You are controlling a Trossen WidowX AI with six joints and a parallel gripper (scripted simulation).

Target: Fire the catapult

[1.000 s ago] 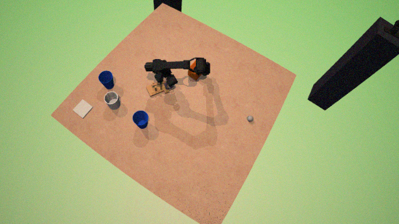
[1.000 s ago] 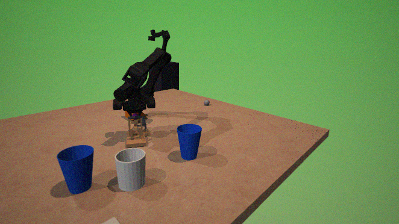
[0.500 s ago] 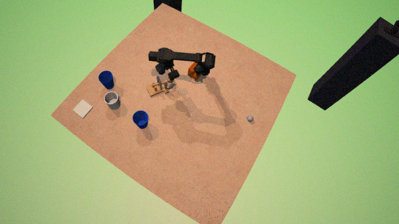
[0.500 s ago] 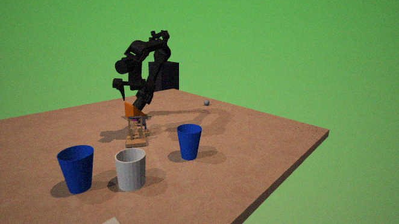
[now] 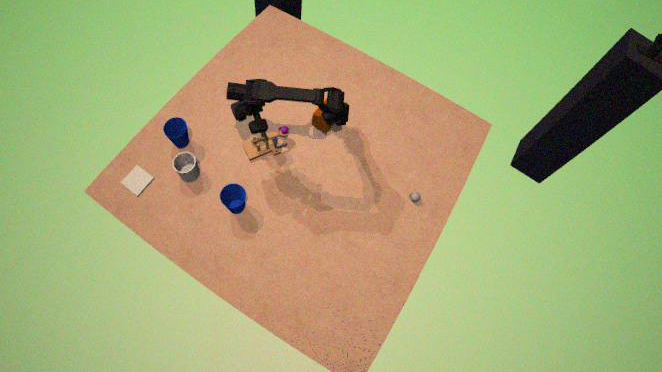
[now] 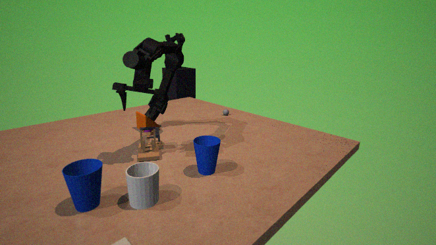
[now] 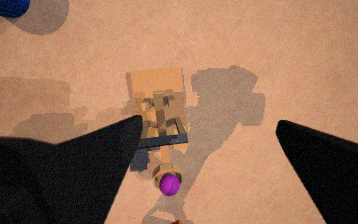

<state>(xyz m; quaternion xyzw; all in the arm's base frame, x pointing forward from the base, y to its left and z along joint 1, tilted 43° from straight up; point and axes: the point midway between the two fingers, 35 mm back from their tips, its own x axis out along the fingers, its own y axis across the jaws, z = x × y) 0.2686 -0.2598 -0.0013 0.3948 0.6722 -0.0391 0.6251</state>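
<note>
Now: gripper tip 10 cm past the purple ball, 9 cm to the right of it and 12 cm above it. The rest, counted from my gripper tip: white mug: 26 cm ahead, 12 cm to the right, 16 cm below; wooden catapult: 3 cm behind, 8 cm to the left, 13 cm below; flat white tile: 41 cm ahead, 28 cm to the right, 18 cm below.
</note>
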